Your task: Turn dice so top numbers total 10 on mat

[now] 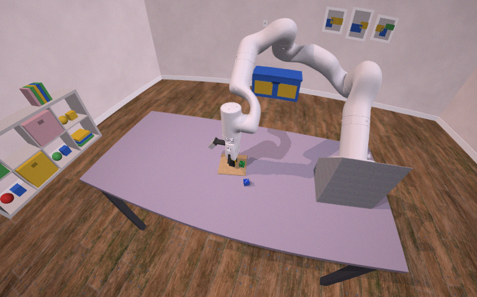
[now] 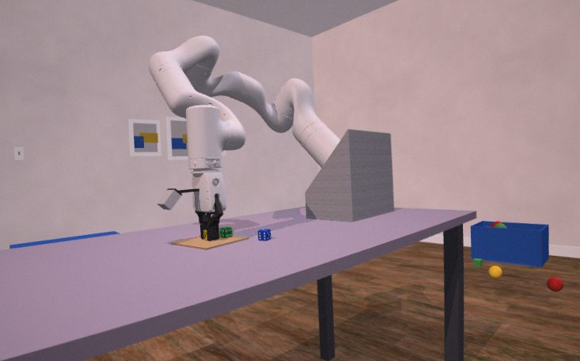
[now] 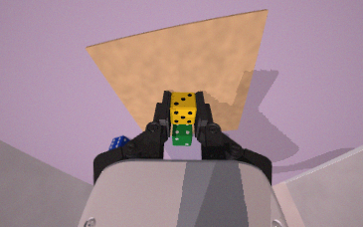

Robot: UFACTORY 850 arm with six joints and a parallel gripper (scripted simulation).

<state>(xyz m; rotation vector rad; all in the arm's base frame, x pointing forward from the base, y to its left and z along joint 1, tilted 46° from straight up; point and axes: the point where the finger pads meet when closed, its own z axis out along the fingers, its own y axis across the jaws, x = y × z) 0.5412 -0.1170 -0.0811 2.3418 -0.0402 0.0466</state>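
The yellow die is 1 cm below my hand. Also, from my hand: blue die 11 cm to the left, 9 cm behind, 1 cm below; tan mat 2 cm below; green die 5 cm behind, 1 cm below.
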